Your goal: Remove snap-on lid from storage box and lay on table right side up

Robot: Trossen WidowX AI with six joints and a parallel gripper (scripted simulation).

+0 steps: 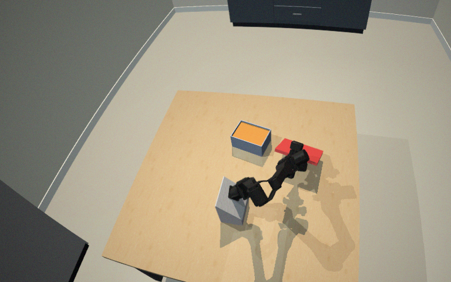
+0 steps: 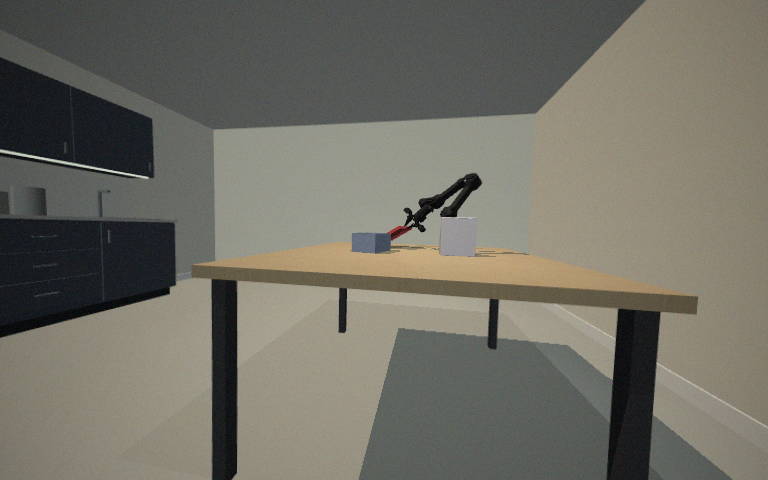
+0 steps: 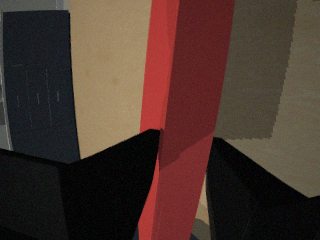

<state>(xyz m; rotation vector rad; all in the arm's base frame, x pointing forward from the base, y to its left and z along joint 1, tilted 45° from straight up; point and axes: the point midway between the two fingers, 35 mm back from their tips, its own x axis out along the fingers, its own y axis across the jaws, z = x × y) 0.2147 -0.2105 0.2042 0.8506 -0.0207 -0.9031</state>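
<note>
My gripper tip is 7 cm short of the red lid, 4 cm above it and 2 cm to the left of it. From my gripper tip the other things lie so: storage box 26 cm to the left, 18 cm ahead, 8 cm below.
</note>
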